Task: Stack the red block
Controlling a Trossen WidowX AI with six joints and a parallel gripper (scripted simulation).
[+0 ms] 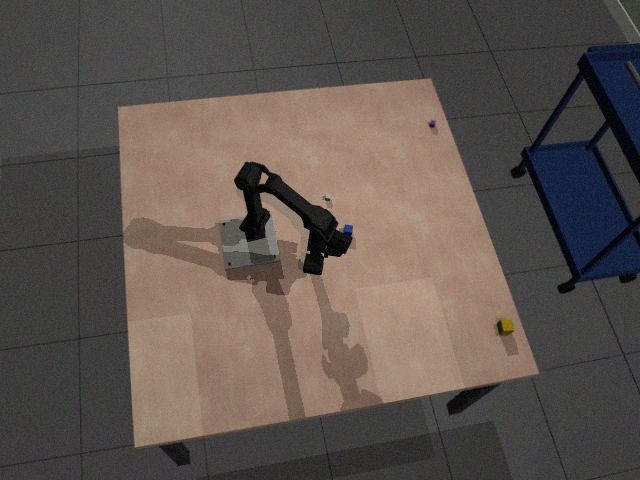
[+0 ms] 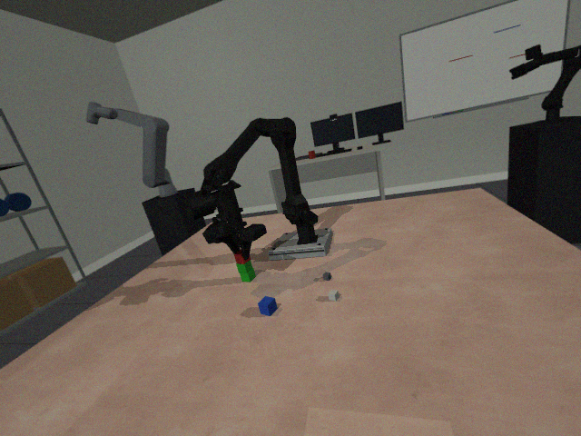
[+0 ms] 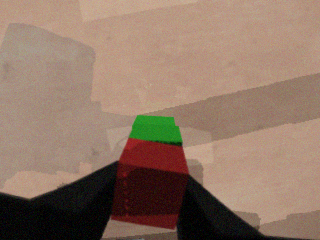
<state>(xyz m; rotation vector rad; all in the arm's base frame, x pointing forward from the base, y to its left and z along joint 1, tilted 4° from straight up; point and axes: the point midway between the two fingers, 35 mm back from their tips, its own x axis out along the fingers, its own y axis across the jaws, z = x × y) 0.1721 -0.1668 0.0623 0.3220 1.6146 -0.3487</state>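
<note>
My gripper tip is 10 mm below the red block. The rest, counted from my gripper tip: small dark cube: 240 mm to the left, 60 mm below, 40 mm ahead; yellow cube: 570 mm ahead, 380 mm to the right, 50 mm below; blue cube: 160 mm ahead, 100 mm to the left, 50 mm below.
</note>
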